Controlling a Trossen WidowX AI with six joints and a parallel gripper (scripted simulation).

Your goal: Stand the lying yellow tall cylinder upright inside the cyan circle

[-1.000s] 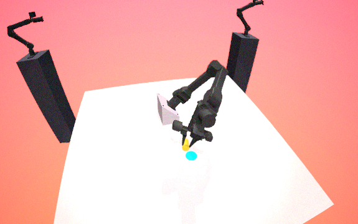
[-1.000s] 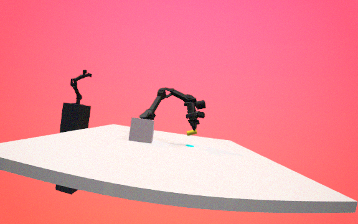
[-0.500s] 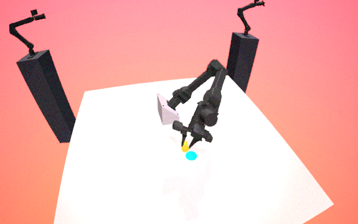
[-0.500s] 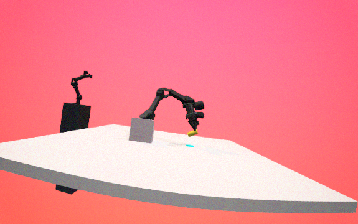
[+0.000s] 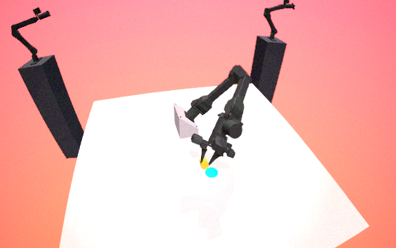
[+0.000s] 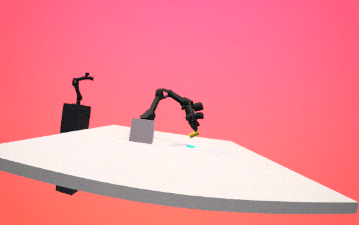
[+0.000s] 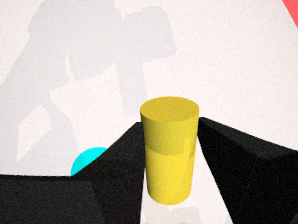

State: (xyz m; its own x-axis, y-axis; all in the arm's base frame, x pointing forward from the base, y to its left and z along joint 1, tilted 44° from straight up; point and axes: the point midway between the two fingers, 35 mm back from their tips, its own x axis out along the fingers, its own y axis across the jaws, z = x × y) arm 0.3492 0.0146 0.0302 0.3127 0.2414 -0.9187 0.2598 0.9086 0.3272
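Right now the cyan circle is 110 mm below my gripper tip, 40 mm to the left of it and 30 mm behind it. Also, from my gripper tip: yellow cylinder 20 mm behind, 10 mm below.
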